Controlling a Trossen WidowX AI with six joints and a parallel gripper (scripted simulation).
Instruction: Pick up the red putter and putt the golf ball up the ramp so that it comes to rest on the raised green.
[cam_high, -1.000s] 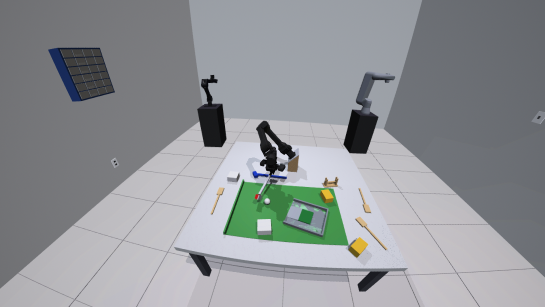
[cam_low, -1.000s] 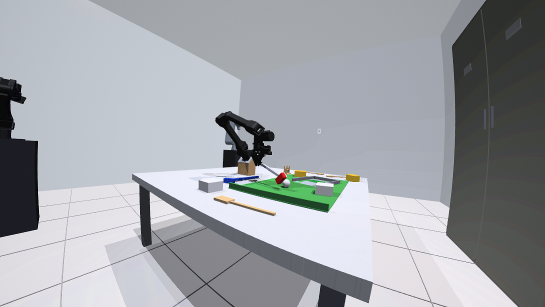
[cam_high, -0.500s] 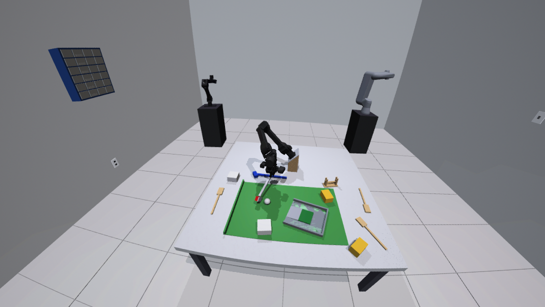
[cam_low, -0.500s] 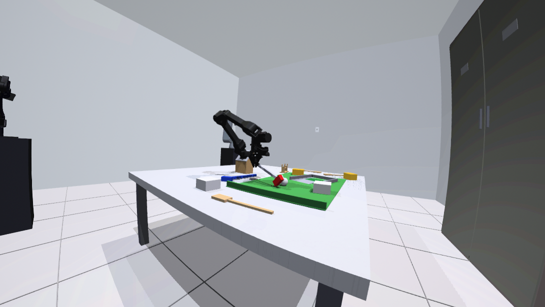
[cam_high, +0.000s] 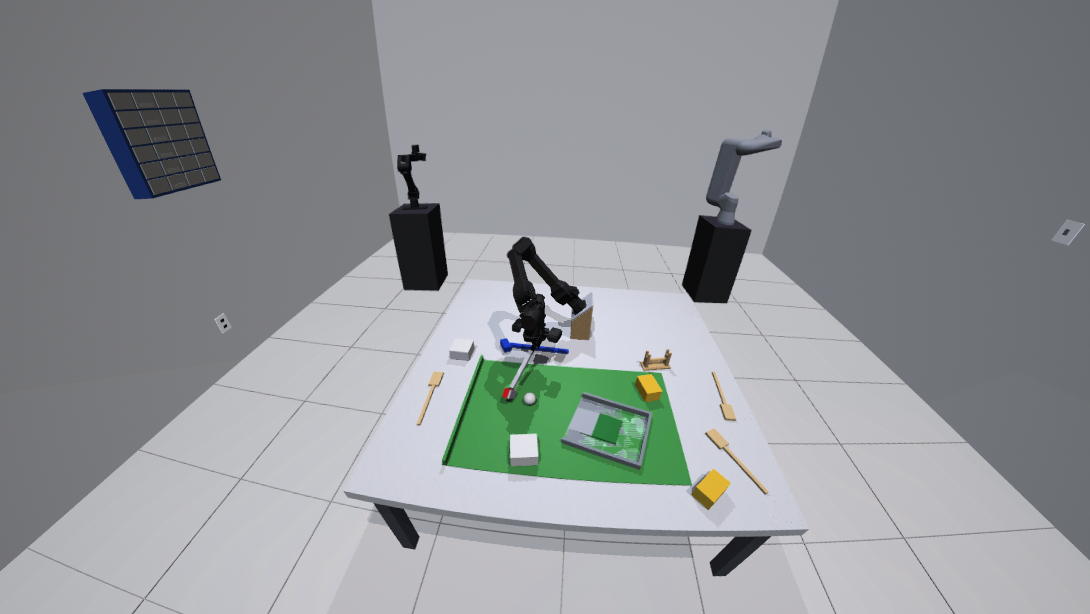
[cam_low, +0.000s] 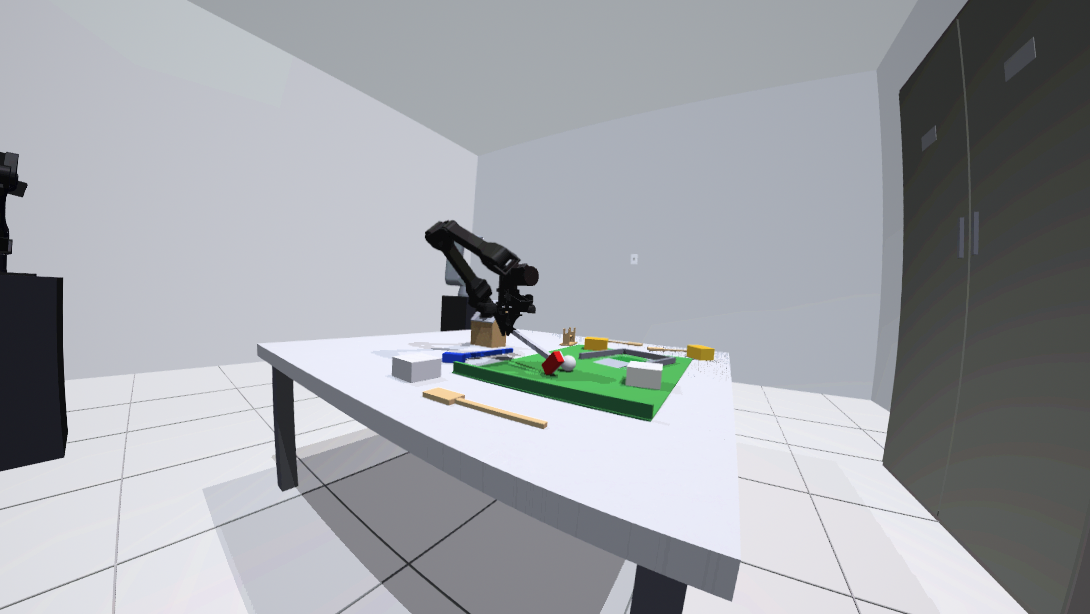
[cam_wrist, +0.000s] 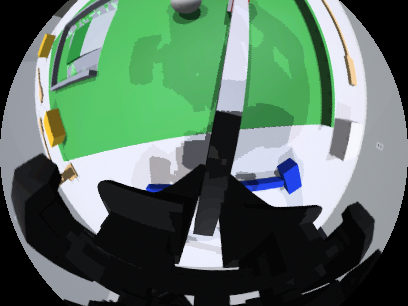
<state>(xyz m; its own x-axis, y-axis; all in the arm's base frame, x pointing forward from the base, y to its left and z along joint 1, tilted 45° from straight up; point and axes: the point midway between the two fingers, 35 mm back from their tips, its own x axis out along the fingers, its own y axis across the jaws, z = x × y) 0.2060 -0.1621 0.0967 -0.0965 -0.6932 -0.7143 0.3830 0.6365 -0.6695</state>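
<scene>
Now: the blue putter 80 mm behind my gripper tip, 20 mm to the right of it and 60 mm below it. Round my gripper tip: white golf ball: 220 mm ahead, 20 mm to the right, 50 mm below; then green mat: 270 mm ahead, 120 mm to the left, 70 mm below; then grey-walled frame: 330 mm ahead, 260 mm to the left, 70 mm below.
</scene>
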